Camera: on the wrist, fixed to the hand. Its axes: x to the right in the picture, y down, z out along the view.
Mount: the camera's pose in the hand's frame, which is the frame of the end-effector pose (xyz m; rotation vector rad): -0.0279 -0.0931 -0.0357 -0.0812 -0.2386 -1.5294
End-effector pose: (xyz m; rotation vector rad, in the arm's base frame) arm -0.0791 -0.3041 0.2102 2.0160 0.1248 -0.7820
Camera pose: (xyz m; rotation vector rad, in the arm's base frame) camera -0.1198 -0.2177 0.1702 1.4383 1.6236 -1.8331
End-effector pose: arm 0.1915 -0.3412 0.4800 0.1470 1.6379 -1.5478
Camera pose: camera 0.1351 -0.3187 0.5639 1.5019 -1.4795 2.1933
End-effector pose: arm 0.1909 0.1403 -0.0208 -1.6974 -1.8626 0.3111
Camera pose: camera 0.1345 0.0911 0.0507 0.0822 -2.7414 -0.2192
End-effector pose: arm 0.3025 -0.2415 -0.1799 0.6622 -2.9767 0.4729
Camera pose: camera 0.3667 -0.2994 -0.1229 2.5731 -1.6941 0.0980
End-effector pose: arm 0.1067 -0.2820 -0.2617 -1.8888 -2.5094 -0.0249
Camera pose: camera 0.0246 -0.3350 -0.2274 -0.3553 2.8914 -0.0868
